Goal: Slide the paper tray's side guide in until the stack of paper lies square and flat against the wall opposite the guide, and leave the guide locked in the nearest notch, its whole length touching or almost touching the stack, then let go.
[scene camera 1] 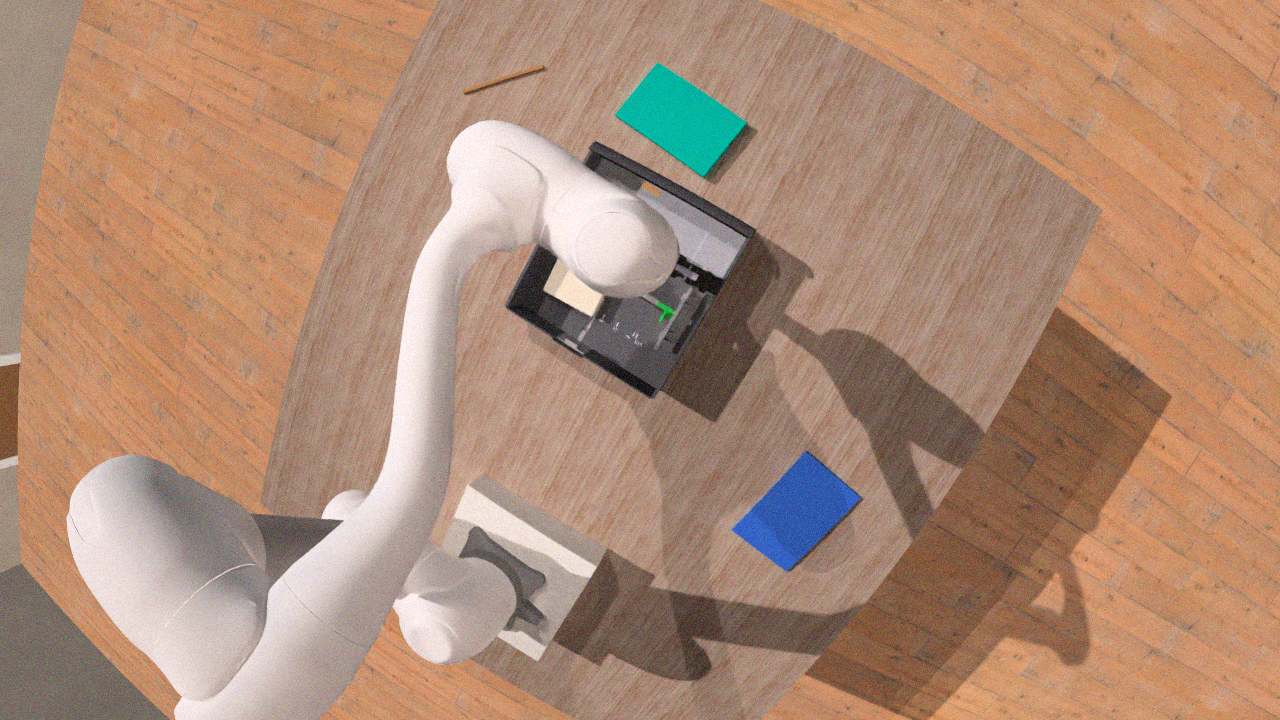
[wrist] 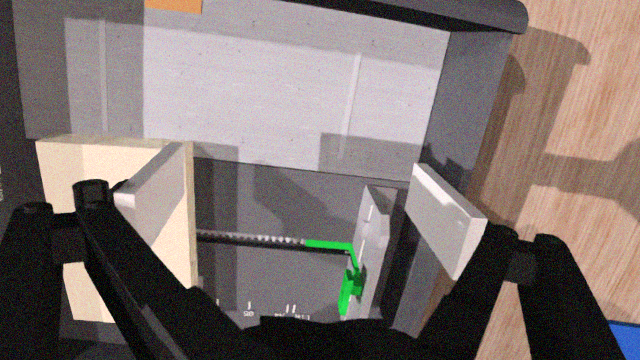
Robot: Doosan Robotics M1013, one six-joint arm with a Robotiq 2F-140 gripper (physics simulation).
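Pixels of known places: gripper, fingertip midpoint: (wrist: 300,178); arm's base at its link origin: (scene camera 1: 492,579).
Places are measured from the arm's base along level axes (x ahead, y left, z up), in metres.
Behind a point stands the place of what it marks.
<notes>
The black paper tray (scene camera 1: 675,190) @[z 0.009, x 0.829, y 0.090 m] (wrist: 475,15) @[z 0.009, x 0.830, y -0.023 m] lies under the arm. The cream paper stack (scene camera 1: 574,291) @[z -0.042, x 0.588, y 0.154 m] (wrist: 100,160) @[z -0.042, x 0.705, y 0.175 m] lies at its left; a dark strip shows between it and the left wall, and whether they touch I cannot tell. The upright grey side guide (wrist: 372,250) @[z -0.014, x 0.680, y -0.013 m] stands near the right wall, with a wide gap between it and the stack. Its green lever (scene camera 1: 664,310) @[z -0.006, x 0.652, y 0.001 m] (wrist: 350,287) @[z -0.004, x 0.656, y -0.002 m] is on the side facing the stack. My gripper (wrist: 300,178) @[z -0.002, x 0.729, y 0.045 m] is open and empty; its left pad hangs over the stack, its right pad is right of the guide. The arm hides most of it in the scene view.
A green block (scene camera 1: 682,119) @[z -0.066, x 0.950, y 0.162 m] and a pencil (scene camera 1: 503,79) @[z -0.079, x 0.859, y 0.519 m] lie beyond the tray. A blue block (scene camera 1: 796,510) @[z -0.077, x 0.468, y -0.407 m] lies at the lower right. A white box-like machine (scene camera 1: 572,555) @[z -0.002, x 0.168, y -0.103 m] stands below the tray, partly under the arm. The tray's walls surround the guide and stack.
</notes>
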